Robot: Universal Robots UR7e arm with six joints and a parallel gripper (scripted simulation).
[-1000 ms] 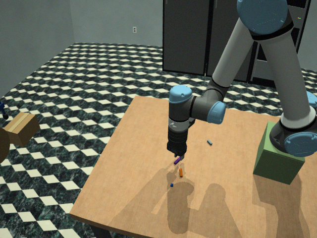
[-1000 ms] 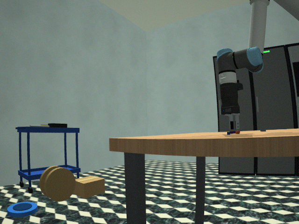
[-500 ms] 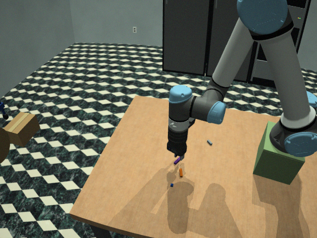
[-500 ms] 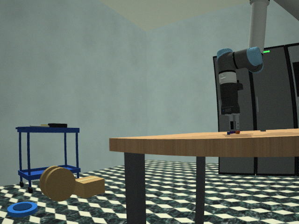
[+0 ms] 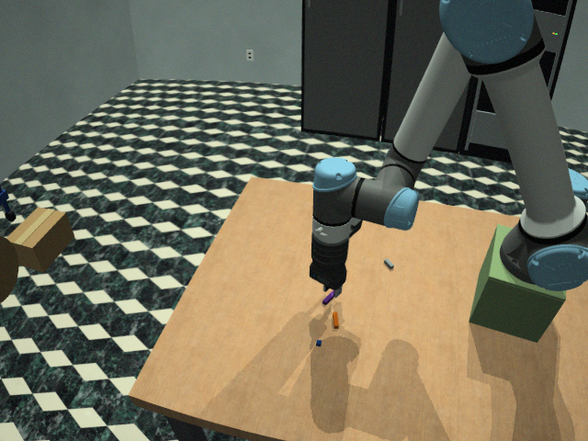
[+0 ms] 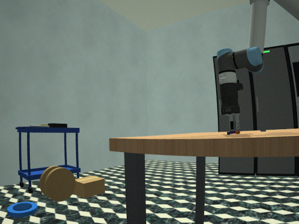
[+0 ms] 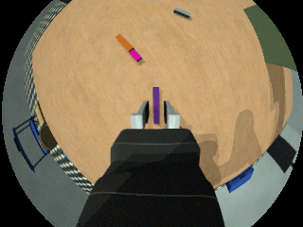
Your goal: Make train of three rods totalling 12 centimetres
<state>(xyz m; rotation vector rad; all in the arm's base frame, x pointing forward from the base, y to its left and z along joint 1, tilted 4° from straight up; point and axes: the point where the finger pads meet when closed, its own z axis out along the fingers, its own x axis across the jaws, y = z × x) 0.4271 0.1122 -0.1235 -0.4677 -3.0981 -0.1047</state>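
Right now my hand is 3 cm above the purple rod. Round my hand: magenta rod 9 cm to the right, 3 cm below; small blue rod 14 cm to the left, 3 cm below, 2 cm behind; grey rod 15 cm to the right, 10 cm behind, 3 cm below.
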